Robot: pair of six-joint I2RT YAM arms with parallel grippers.
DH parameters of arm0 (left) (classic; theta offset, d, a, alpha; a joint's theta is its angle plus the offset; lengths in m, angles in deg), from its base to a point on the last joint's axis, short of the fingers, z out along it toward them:
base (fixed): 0 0 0 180
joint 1: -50.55 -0.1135 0.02 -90
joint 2: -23.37 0 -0.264 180
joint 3: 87.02 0 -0.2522 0
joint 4: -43.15 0 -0.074 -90
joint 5: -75.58 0 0 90
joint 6: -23.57 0.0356 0 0
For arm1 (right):
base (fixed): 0 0 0 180
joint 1: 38.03 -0.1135 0.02 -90
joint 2: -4.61 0 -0.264 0
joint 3: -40.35 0 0.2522 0
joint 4: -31.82 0 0.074 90
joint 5: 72.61 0 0 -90
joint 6: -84.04 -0.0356 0 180
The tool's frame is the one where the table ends.
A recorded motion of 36 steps. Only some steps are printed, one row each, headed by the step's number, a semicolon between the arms.
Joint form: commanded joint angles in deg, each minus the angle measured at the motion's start. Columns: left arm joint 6, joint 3, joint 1, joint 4, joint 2, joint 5; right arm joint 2, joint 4, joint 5, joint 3, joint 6, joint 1.
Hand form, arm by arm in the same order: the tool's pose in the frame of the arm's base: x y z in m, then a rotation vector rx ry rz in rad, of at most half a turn. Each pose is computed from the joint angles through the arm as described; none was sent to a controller.
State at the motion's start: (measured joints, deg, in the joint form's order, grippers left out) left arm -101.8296 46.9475 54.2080 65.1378 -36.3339 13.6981; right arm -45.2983 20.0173 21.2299 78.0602 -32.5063 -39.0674
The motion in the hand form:
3: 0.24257 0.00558 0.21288 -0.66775 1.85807 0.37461; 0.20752 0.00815 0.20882 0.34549 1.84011 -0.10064
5: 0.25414 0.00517 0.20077 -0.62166 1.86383 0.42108; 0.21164 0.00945 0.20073 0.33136 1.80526 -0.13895
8: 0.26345 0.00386 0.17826 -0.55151 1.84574 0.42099; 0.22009 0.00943 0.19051 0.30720 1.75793 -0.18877
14: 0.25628 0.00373 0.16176 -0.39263 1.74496 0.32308; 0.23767 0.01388 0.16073 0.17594 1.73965 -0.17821
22: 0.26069 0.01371 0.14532 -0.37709 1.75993 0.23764; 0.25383 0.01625 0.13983 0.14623 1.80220 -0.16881
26: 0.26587 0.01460 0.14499 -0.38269 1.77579 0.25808; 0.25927 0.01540 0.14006 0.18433 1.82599 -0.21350
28: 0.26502 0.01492 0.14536 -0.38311 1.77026 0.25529; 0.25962 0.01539 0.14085 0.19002 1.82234 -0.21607
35: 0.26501 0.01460 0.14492 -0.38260 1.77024 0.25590; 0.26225 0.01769 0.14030 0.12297 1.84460 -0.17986
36: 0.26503 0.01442 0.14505 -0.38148 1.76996 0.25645; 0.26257 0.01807 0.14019 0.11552 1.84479 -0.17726
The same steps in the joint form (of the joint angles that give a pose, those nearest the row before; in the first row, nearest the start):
3: 14.62 1.23 0.02 -16.60 -7.51 8.27; -5.08 13.75 15.54 -2.94 13.84 -4.47
5: 18.09 1.68 0.03 -22.72 -12.41 9.03; -8.08 20.68 17.49 -4.77 15.79 -5.02
8: 22.21 4.69 0.03 -35.44 -18.86 7.64; -13.83 31.25 19.10 -6.49 18.97 -5.03
14: 29.24 11.95 -0.78 -57.19 -22.97 -0.37; -28.79 50.81 14.68 -8.57 24.36 -5.03
22: 27.88 12.81 -3.89 -63.35 -28.56 -7.30; -38.28 54.69 13.10 -6.44 24.53 -4.96
26: 28.13 11.42 -3.98 -61.78 -29.40 -6.53; -38.68 51.59 15.97 -4.71 24.00 -5.02
28: 28.11 11.66 -4.07 -62.19 -29.24 -6.67; -38.60 51.55 16.28 -4.60 23.88 -5.05
35: 28.13 11.70 -3.99 -62.37 -29.38 -6.59; -38.85 50.40 12.77 -3.95 25.30 -5.04
36: 28.19 11.69 -3.95 -62.37 -29.36 -6.55; -38.97 50.50 12.48 -3.91 25.52 -5.08

